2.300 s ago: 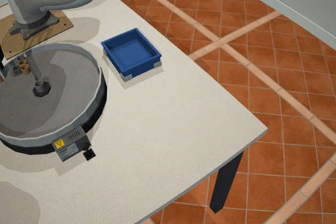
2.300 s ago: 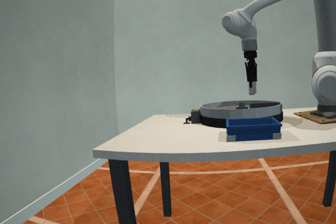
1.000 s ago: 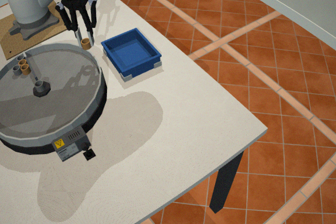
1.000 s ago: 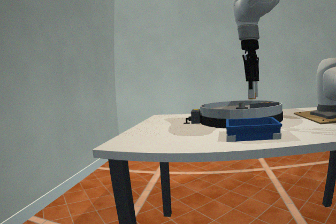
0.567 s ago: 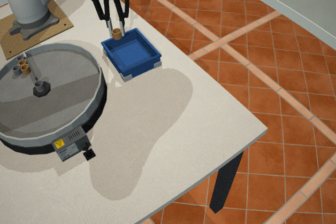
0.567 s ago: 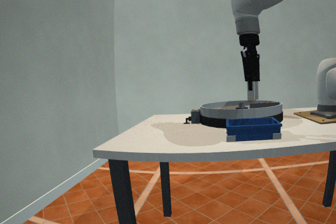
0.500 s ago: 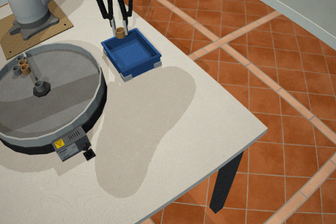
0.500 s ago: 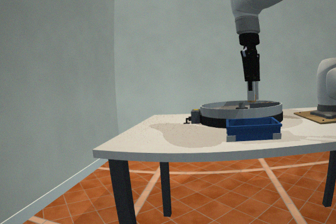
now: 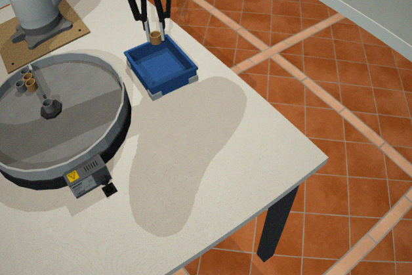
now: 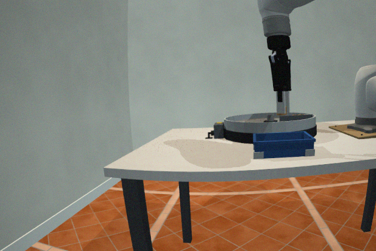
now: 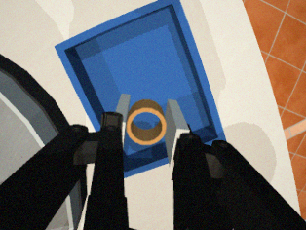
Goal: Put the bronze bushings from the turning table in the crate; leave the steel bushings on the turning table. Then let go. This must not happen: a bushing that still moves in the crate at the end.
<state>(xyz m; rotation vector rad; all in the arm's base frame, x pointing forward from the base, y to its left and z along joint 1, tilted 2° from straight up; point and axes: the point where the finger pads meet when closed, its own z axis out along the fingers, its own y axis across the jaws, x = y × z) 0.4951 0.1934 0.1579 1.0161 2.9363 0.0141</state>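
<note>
Now: hand 13 cm above the crate.
</note>
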